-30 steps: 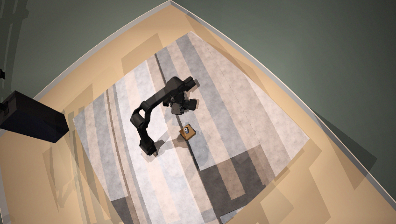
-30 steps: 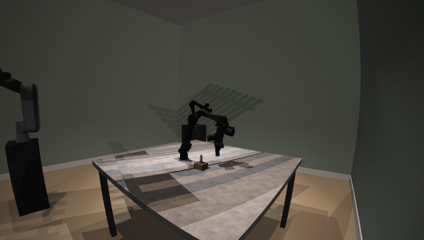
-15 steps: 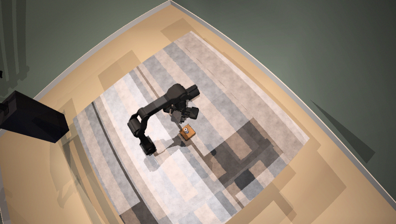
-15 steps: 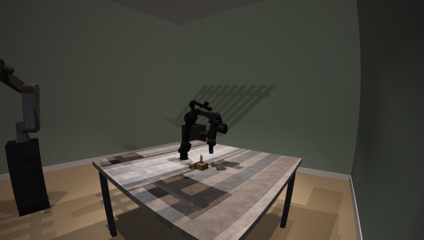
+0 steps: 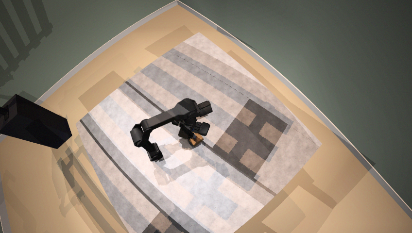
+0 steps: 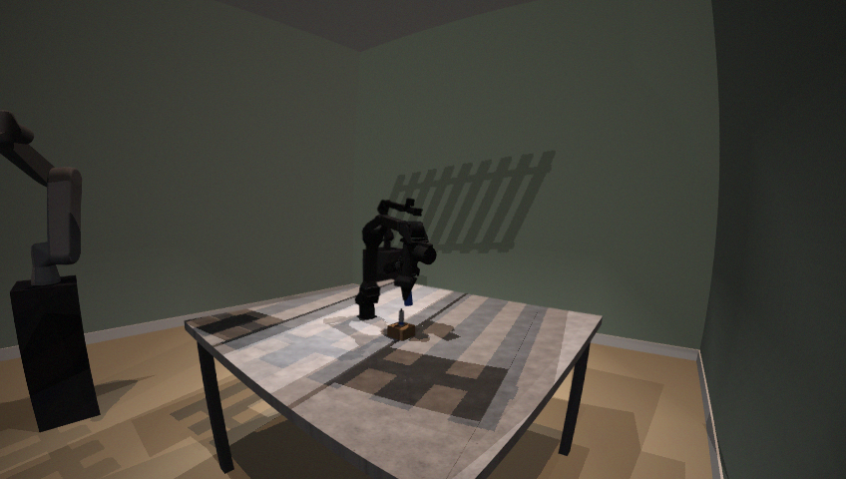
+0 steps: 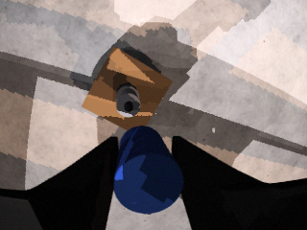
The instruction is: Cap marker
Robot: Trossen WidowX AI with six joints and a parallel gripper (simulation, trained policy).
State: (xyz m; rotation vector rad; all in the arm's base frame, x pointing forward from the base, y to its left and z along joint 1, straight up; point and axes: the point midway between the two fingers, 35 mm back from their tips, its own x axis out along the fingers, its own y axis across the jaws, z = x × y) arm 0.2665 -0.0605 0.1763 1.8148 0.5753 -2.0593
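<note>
Right now the grey marker is 60 mm below my gripper tip, 10 mm to the right of it and 10 mm behind it. From my gripper tip the other things lie so: blue cap 10 mm ahead; then holder block 120 mm below, 10 mm to the right, 10 mm behind.
</note>
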